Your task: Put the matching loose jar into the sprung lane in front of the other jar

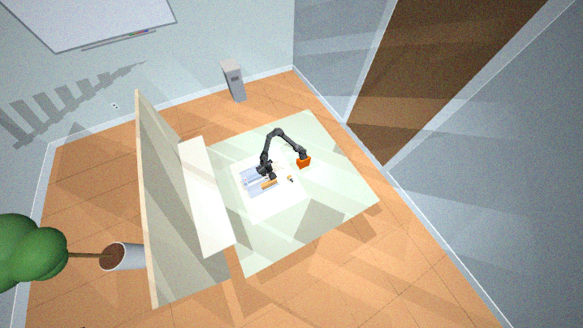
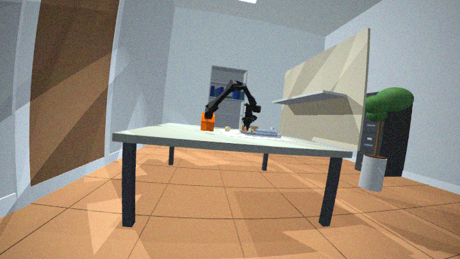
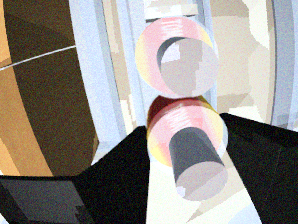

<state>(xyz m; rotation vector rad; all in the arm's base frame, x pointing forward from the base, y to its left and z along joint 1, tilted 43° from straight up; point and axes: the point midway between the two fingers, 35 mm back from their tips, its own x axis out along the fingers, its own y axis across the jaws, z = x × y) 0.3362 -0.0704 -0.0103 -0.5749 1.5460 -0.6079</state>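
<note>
Right now the lane unit is 14 cm ahead of my gripper tip, 3 cm to the right of it and 2 cm below it. From my gripper tip the other things lie so: shelf wall 61 cm ahead, 36 cm above.
</note>
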